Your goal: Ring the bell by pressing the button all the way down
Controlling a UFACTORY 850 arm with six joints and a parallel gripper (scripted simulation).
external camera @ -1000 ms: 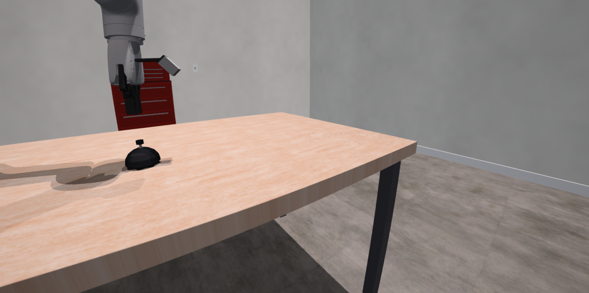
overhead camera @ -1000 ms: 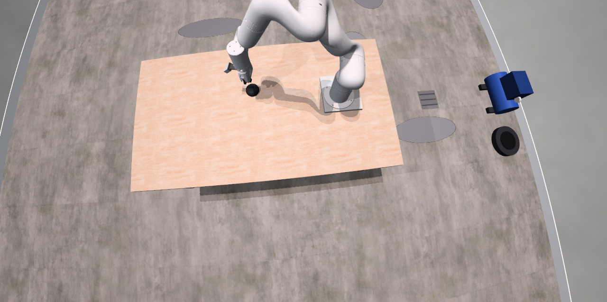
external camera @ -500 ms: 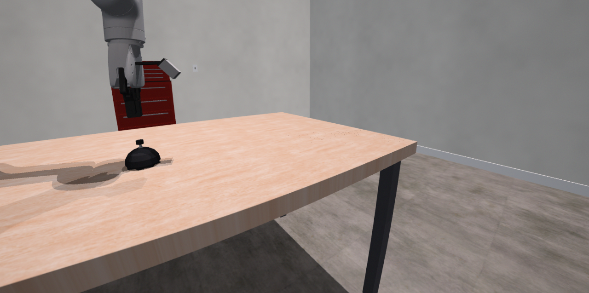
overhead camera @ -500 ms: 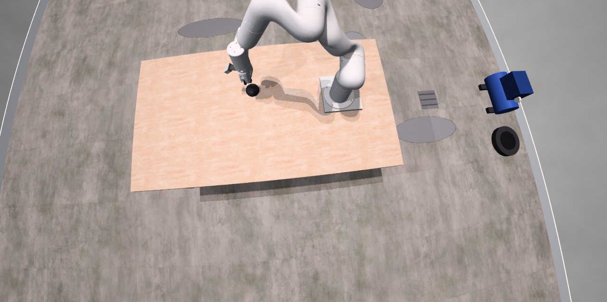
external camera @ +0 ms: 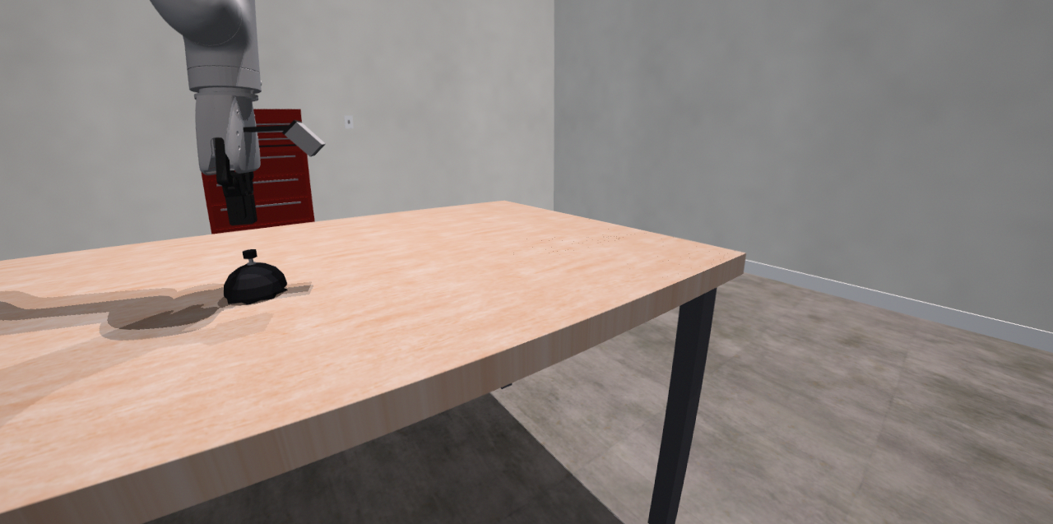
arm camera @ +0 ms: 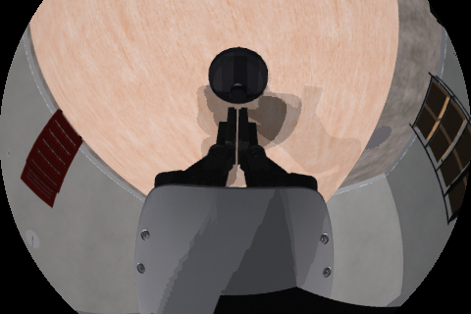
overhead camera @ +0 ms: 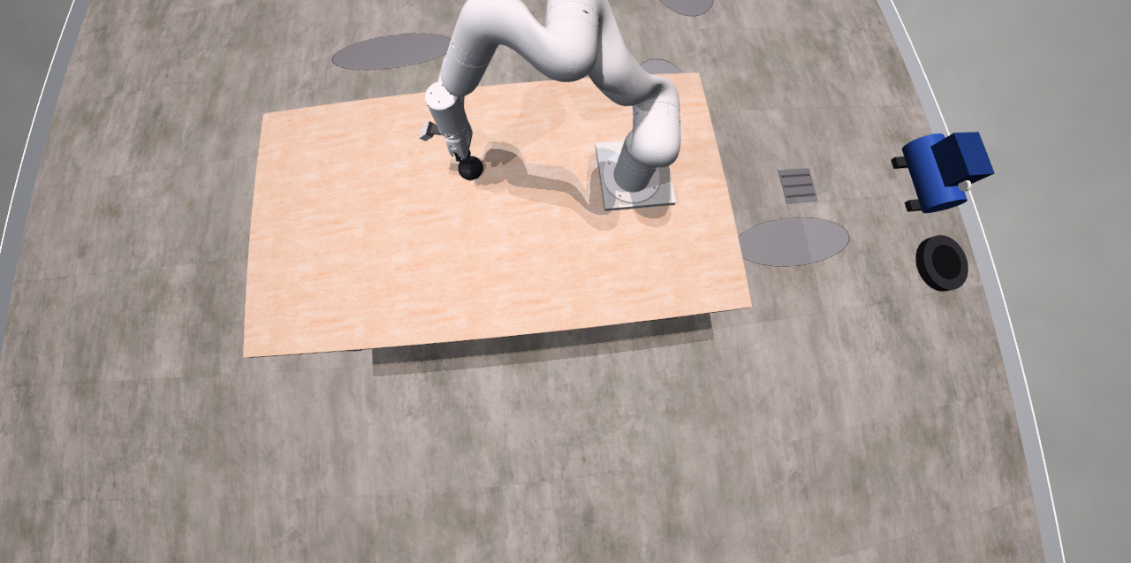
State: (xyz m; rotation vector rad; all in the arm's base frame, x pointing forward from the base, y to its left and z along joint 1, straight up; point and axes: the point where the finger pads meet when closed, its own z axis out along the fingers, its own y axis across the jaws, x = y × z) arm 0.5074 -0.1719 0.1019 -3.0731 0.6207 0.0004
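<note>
Right now the bell button is 70 mm below my hand. The rest, counted from my hand: black dome bell: 90 mm below.
</note>
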